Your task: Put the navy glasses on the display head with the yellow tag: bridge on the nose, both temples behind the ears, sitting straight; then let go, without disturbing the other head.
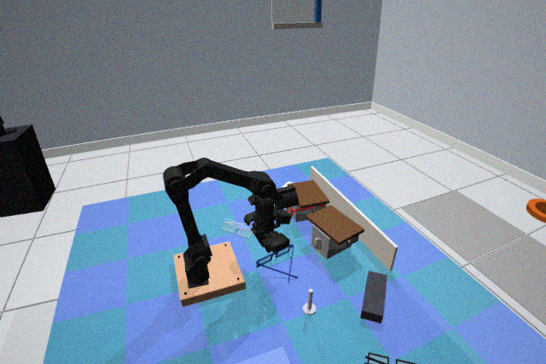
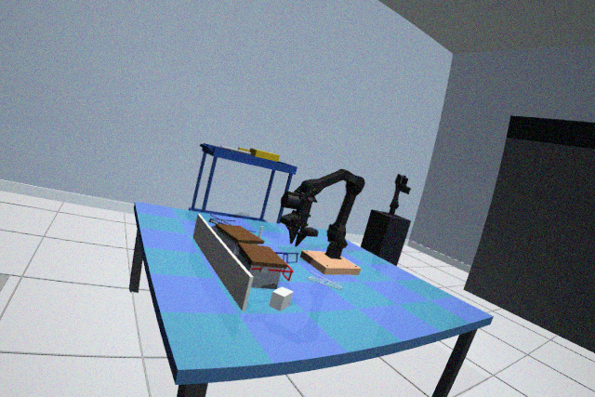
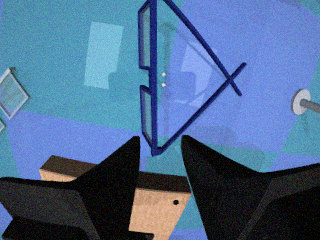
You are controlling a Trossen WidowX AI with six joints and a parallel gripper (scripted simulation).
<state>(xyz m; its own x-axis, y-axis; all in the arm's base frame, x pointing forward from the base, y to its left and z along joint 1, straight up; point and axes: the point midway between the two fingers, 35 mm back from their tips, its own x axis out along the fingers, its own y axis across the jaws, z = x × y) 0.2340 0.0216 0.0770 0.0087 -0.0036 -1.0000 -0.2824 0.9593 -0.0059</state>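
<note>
My gripper tip is now 21 cm to the left of the white peg, 7 cm short of it and 5 cm above it. Round my gripper tip: long white board (37 cm ahead, 14 cm to the left, 2 cm below); clear glasses (22 cm to the left, 6 cm below, 6 cm behind); dark box (27 cm ahead, 24 cm to the right, 6 cm below).
</note>
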